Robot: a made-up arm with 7 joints.
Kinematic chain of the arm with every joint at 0, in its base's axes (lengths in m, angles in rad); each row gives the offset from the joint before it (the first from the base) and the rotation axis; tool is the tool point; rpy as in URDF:
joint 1: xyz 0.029 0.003 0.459 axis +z
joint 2: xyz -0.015 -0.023 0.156 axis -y
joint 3: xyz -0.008 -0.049 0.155 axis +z
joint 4: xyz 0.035 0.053 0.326 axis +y
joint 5: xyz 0 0.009 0.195 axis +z
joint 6: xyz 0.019 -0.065 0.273 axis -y
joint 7: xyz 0 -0.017 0.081 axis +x
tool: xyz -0.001 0.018 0.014 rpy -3.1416 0 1.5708
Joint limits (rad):
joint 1: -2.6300..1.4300
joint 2: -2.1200..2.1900
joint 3: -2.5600..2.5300
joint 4: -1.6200..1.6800
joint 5: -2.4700..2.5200
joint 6: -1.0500..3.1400
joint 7: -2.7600..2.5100
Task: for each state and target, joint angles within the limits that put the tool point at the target. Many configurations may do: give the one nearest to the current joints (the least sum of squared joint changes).
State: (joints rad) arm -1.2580 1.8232 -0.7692 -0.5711 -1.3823 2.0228 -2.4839
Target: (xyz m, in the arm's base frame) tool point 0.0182 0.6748 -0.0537
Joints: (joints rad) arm -1.4782 2.1900 -0.2797 -0.2655 -1.3008 1.3058 -2.5485
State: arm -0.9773 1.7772 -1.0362 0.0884 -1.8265 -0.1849 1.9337
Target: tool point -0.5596 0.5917 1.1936
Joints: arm -0.6030 0.9210 -1.2331 -0.2651 -1.8823 -0.2205 2.0275
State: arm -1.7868 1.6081 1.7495 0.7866 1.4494 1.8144 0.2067
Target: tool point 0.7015 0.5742 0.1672
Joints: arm -2.2780 1.9962 1.8519 0.2427 1.4620 1.0875 0.2521
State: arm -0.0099 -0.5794 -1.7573 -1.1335 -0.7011 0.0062 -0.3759
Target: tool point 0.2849 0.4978 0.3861
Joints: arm 0.4221 -1.4180 -2.1594 -1.6200 -0.8248 0.1820 -0.3637
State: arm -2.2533 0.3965 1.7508 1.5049 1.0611 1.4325 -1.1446
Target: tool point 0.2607 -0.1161 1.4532
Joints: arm -2.2180 0.0636 1.5264 0.6558 0.9006 1.6271 -1.0968
